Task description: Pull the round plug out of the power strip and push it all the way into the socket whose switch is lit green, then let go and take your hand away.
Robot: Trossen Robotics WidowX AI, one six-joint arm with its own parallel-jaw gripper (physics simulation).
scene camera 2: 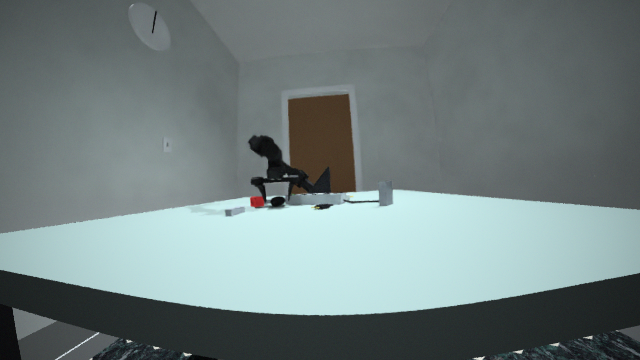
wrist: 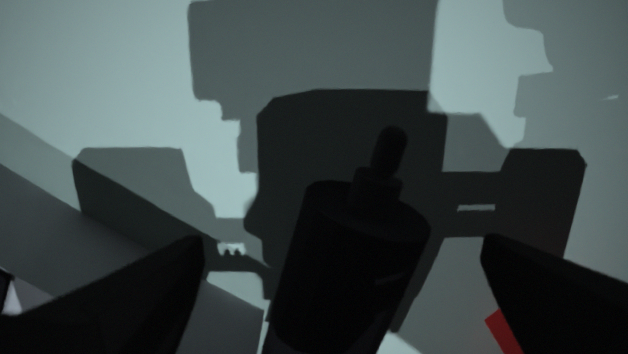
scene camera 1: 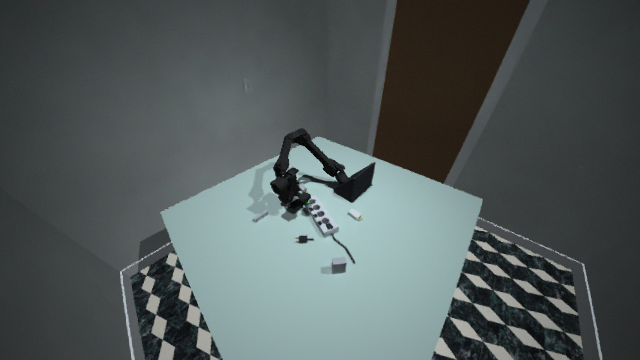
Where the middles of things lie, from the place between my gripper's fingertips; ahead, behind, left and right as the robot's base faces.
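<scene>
My hand's 10 mm past the round black plug [wrist: 355,246] at the moment.
</scene>
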